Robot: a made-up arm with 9 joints. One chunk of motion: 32 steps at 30 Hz.
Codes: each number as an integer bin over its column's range. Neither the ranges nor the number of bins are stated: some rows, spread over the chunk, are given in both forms.
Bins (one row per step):
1: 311 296 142 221 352 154 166 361 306
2: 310 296 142 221 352 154 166 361 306
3: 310 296 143 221 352 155 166 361 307
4: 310 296 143 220 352 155 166 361 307
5: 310 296 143 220 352 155 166 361 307
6: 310 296 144 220 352 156 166 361 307
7: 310 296 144 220 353 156 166 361 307
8: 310 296 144 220 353 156 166 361 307
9: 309 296 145 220 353 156 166 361 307
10: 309 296 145 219 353 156 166 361 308
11: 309 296 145 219 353 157 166 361 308
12: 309 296 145 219 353 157 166 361 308
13: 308 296 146 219 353 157 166 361 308
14: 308 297 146 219 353 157 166 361 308
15: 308 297 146 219 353 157 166 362 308
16: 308 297 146 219 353 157 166 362 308
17: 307 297 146 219 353 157 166 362 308
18: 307 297 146 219 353 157 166 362 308
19: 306 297 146 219 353 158 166 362 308
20: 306 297 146 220 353 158 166 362 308
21: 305 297 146 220 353 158 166 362 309
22: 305 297 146 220 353 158 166 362 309
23: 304 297 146 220 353 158 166 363 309
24: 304 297 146 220 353 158 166 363 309
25: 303 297 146 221 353 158 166 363 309
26: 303 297 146 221 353 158 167 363 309
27: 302 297 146 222 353 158 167 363 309
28: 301 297 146 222 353 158 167 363 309
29: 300 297 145 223 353 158 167 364 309
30: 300 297 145 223 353 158 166 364 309
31: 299 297 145 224 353 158 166 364 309
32: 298 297 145 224 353 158 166 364 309
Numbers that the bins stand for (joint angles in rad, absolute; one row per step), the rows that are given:
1: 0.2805 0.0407 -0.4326 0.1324 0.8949 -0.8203 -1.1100 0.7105 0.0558
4: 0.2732 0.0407 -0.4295 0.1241 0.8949 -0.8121 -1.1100 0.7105 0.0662
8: 0.2732 0.0407 -0.4263 0.1241 0.9056 -0.8039 -1.1100 0.7105 0.0662
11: 0.2658 0.0407 -0.4232 0.1157 0.9056 -0.7957 -1.1100 0.7105 0.0766
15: 0.2584 0.0488 -0.4200 0.1157 0.9056 -0.7957 -1.1100 0.7204 0.0766
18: 0.2510 0.0488 -0.4200 0.1157 0.9056 -0.7957 -1.1100 0.7204 0.0766
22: 0.2362 0.0488 -0.4200 0.1241 0.9056 -0.7876 -1.1100 0.7204 0.0870
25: 0.2214 0.0488 -0.4200 0.1324 0.9056 -0.7876 -1.1100 0.7303 0.0870
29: 0.1992 0.0488 -0.4232 0.1491 0.9056 -0.7876 -1.1031 0.7401 0.0870
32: 0.1844 0.0488 -0.4232 0.1574 0.9056 -0.7876 -1.1100 0.7401 0.0870
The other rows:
2: 0.2732 0.0407 -0.4326 0.1324 0.8949 -0.8203 -1.1100 0.7105 0.0558
3: 0.2732 0.0407 -0.4295 0.1324 0.8949 -0.8121 -1.1100 0.7105 0.0662
5: 0.2732 0.0407 -0.4295 0.1241 0.8949 -0.8121 -1.1100 0.7105 0.0662
6: 0.2732 0.0407 -0.4263 0.1241 0.8949 -0.8039 -1.1100 0.7105 0.0662
7: 0.2732 0.0407 -0.4263 0.1241 0.9056 -0.8039 -1.1100 0.7105 0.0662
9: 0.2658 0.0407 -0.4232 0.1241 0.9056 -0.8039 -1.1100 0.7105 0.0662
10: 0.2658 0.0407 -0.4232 0.1157 0.9056 -0.8039 -1.1100 0.7105 0.0766
12: 0.2658 0.0407 -0.4232 0.1157 0.9056 -0.7957 -1.1100 0.7105 0.0766
13: 0.2584 0.0407 -0.4200 0.1157 0.9056 -0.7957 -1.1100 0.7105 0.0766
14: 0.2584 0.0488 -0.4200 0.1157 0.9056 -0.7957 -1.1100 0.7105 0.0766
16: 0.2584 0.0488 -0.4200 0.1157 0.9056 -0.7957 -1.1100 0.7204 0.0766
17: 0.2510 0.0488 -0.4200 0.1157 0.9056 -0.7957 -1.1100 0.7204 0.0766
19: 0.2436 0.0488 -0.4200 0.1157 0.9056 -0.7876 -1.1100 0.7204 0.0766
20: 0.2436 0.0488 -0.4200 0.1241 0.9056 -0.7876 -1.1100 0.7204 0.0766
21: 0.2362 0.0488 -0.4200 0.1241 0.9056 -0.7876 -1.1100 0.7204 0.0870
23: 0.2288 0.0488 -0.4200 0.1241 0.9056 -0.7876 -1.1100 0.7303 0.0870
24: 0.2288 0.0488 -0.4200 0.1241 0.9056 -0.7876 -1.1100 0.7303 0.0870
26: 0.2214 0.0488 -0.4200 0.1324 0.9056 -0.7876 -1.1031 0.7303 0.0870
27: 0.2140 0.0488 -0.4200 0.1407 0.9056 -0.7876 -1.1031 0.7303 0.0870
28: 0.2066 0.0488 -0.4200 0.1407 0.9056 -0.7876 -1.1031 0.7303 0.0870
30: 0.1992 0.0488 -0.4232 0.1491 0.9056 -0.7876 -1.1100 0.7401 0.0870
31: 0.1918 0.0488 -0.4232 0.1574 0.9056 -0.7876 -1.1100 0.7401 0.0870

